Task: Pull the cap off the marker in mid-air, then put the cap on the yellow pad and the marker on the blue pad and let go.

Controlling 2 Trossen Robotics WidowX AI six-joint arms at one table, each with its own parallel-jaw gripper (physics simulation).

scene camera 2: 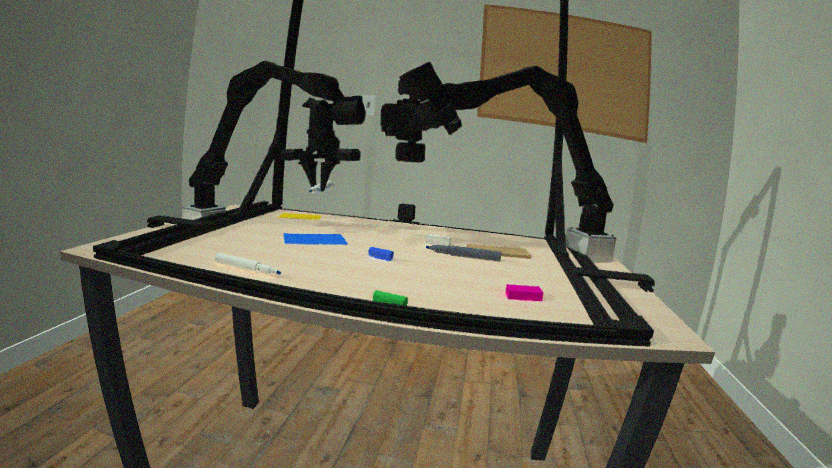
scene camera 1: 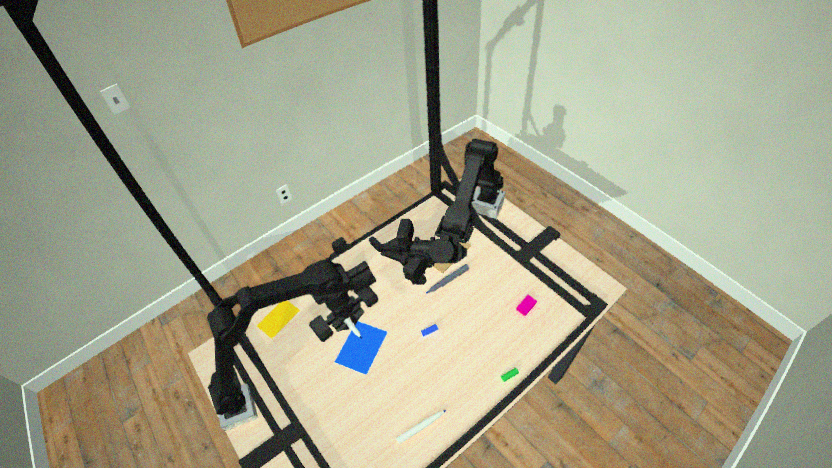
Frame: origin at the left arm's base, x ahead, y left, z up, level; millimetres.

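Seen in the pictures: left gripper, fingertip midpoint: (scene camera 1: pixel 379 250); right gripper, fingertip midpoint: (scene camera 2: pixel 318 191) (scene camera 1: pixel 351 326); left arm's base, origin of the base link: (scene camera 2: pixel 591 232) (scene camera 1: pixel 488 196); right arm's base, origin of the base link: (scene camera 2: pixel 204 206) (scene camera 1: pixel 233 404).
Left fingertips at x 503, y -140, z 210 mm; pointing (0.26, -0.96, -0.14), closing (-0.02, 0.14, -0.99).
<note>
Pixels of each thing's top centre, then the offset from my left fingertips to it.
- blue pad, middle of its top: (scene camera 2: pixel 314 238) (scene camera 1: pixel 361 346) dx +167, dy -12, dz -276 mm
- yellow pad, middle of its top: (scene camera 2: pixel 300 216) (scene camera 1: pixel 278 318) dx +198, dy -306, dz -276 mm
- grey marker, middle of its top: (scene camera 2: pixel 463 246) (scene camera 1: pixel 447 277) dx -149, dy +129, dz -255 mm
- tan pad, middle of its top: (scene camera 2: pixel 498 249) (scene camera 1: pixel 449 252) dx -256, dy +91, dz -269 mm
- white block, middle of its top: (scene camera 2: pixel 438 235) dx -126, dy +19, dz -255 mm
- blue piece, middle of its top: (scene camera 2: pixel 381 248) (scene camera 1: pixel 429 328) dx +38, dy +152, dz -256 mm
- magenta block, middle of its top: (scene camera 2: pixel 524 288) (scene camera 1: pixel 527 304) dx -160, dy +393, dz -262 mm
- green piece, middle of its top: (scene camera 2: pixel 390 293) (scene camera 1: pixel 510 373) dx +77, dy +417, dz -256 mm
My right gripper (scene camera 1: pixel 347 321) (scene camera 2: pixel 318 188) is shut on a white marker (scene camera 1: pixel 353 328) (scene camera 2: pixel 321 186). In scene camera 1 the marker has a small dark tip and overlaps the blue pad (scene camera 1: pixel 361 355) (scene camera 2: pixel 314 239); scene camera 2 shows it well above the table. The yellow pad (scene camera 1: pixel 278 318) (scene camera 2: pixel 299 215) lies flat to the left of the blue pad, with no cap visible on it. My left gripper (scene camera 1: pixel 375 240) is shut in the air to the right of the right gripper. Its body hides what it holds, which seems to be the cap.
A grey marker (scene camera 1: pixel 448 278) (scene camera 2: pixel 468 252), tan pad (scene camera 1: pixel 443 267) (scene camera 2: pixel 514 251), white block (scene camera 2: pixel 437 239), blue piece (scene camera 1: pixel 429 330) (scene camera 2: pixel 381 253), magenta block (scene camera 1: pixel 526 305) (scene camera 2: pixel 524 292), green piece (scene camera 1: pixel 509 374) (scene camera 2: pixel 389 298) and another white marker (scene camera 1: pixel 421 426) (scene camera 2: pixel 247 263) lie on the table.
</note>
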